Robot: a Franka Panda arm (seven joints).
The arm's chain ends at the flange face. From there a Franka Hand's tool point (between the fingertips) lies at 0.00 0.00 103.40 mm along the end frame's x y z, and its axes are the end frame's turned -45 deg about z.
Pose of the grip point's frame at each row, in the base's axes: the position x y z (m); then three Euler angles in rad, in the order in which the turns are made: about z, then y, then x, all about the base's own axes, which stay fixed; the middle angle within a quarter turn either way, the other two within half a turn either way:
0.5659 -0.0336 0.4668 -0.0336 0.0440 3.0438
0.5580 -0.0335 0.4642 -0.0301 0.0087 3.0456
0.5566 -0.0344 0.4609 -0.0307 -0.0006 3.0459
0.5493 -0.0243 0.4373 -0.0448 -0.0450 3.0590
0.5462 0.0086 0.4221 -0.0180 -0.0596 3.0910
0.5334 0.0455 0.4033 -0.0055 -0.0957 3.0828
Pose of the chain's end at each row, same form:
0.5614 -0.0235 0.5696 0.7518 0.0440 3.0438
0.5571 -0.0236 0.5671 0.7553 0.0087 3.0456
0.5567 -0.0245 0.5638 0.7547 -0.0006 3.0459
0.5540 -0.0158 0.5402 0.7406 -0.0450 3.0590
0.5524 0.0138 0.5252 0.7674 -0.0596 3.0910
0.5433 0.0515 0.5060 0.7799 -0.0957 3.0828

